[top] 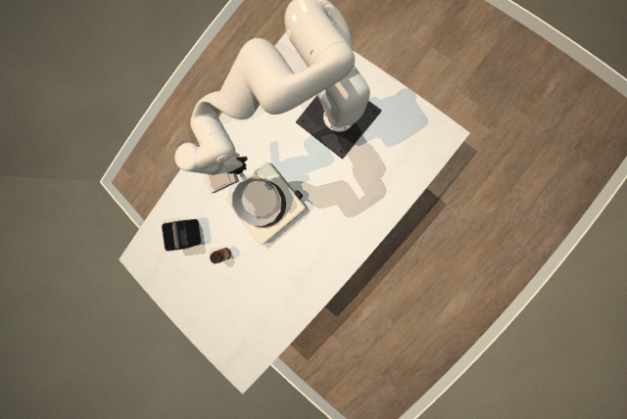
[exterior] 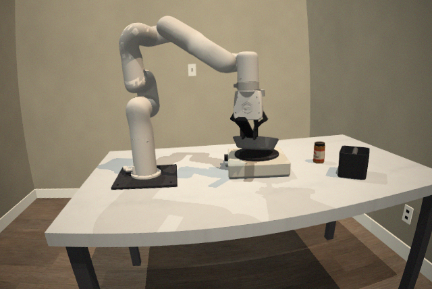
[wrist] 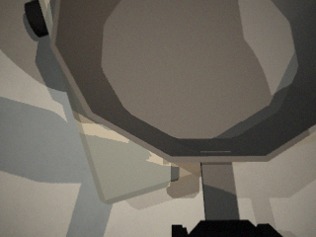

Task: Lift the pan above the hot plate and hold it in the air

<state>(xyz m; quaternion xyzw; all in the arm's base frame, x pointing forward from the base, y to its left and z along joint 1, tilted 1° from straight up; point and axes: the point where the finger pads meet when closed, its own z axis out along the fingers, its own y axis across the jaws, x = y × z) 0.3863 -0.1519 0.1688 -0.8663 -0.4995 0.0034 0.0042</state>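
Now: hand 6 cm to the right of the grey pan, 4 cm short of it and 4 cm above it. Also, from my hand: black box (41 cm ahead, 14 cm below, 10 cm to the right); hot plate (15 cm below, 13 cm to the left, 5 cm ahead); brown jar (36 cm ahead, 14 cm below, 9 cm to the left).
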